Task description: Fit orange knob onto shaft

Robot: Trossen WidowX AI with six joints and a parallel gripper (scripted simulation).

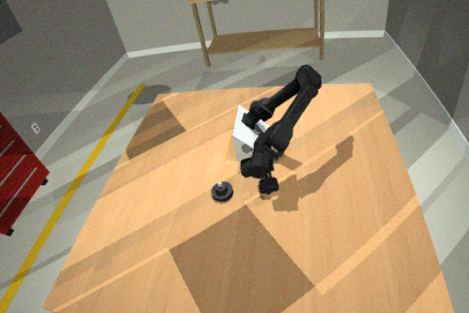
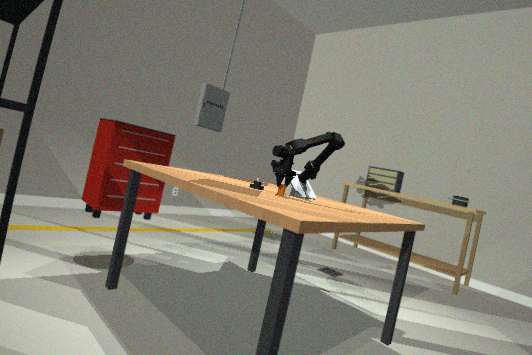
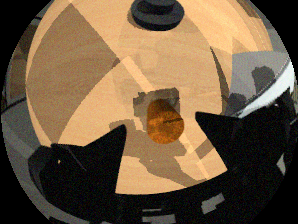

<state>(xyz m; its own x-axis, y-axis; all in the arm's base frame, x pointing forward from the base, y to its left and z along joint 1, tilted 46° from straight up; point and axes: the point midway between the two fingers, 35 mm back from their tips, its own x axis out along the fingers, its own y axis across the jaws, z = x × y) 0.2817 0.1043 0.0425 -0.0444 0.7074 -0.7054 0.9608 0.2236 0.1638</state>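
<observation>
The orange knob is right at my gripper tip. From my gripper tip the other things lie so: dark round pedestal: 17 cm to the right, 2 cm ahead, 1 cm below.
</observation>
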